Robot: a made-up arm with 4 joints.
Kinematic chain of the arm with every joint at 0, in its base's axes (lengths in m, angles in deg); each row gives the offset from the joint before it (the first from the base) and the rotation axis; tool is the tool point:
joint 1: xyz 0 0 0.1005 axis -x
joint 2: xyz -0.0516 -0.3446 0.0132 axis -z
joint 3: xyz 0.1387 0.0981 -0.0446 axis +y
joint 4: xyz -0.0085 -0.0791 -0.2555 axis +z
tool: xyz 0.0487 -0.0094 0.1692
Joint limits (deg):
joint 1: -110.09..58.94
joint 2: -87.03..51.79
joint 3: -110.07..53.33
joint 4: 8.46..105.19
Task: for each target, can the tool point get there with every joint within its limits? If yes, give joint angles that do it. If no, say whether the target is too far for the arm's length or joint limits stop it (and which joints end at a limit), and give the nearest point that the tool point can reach.
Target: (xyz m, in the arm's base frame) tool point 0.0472 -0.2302 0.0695
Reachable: yes | joints 22.34 -35.08 -4.15 68.05
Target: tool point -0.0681 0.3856 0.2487
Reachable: no: joint limits stop it (at a limit: joint 1) | nearest point -0.0603 0.1623 -0.0087 | short by 0.341 m
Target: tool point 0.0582 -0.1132 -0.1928
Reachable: yes | joints -46.48 -3.49 36.83 45.48
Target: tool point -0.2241 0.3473 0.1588
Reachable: no: joint limits stop it (at a limit: joint 1, joint 2, joint 4) | nearest point -0.1110 0.1630 -0.0197 | short by 0.280 m
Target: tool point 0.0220 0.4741 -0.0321
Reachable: no: joint limits stop it (at a limit: joint 1) | nearest point 0.0494 0.2099 -0.1060 | short by 0.276 m
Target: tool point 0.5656 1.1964 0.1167
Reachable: no: too far | nearest point 0.1262 0.2352 -0.1961 | short by 1.102 m
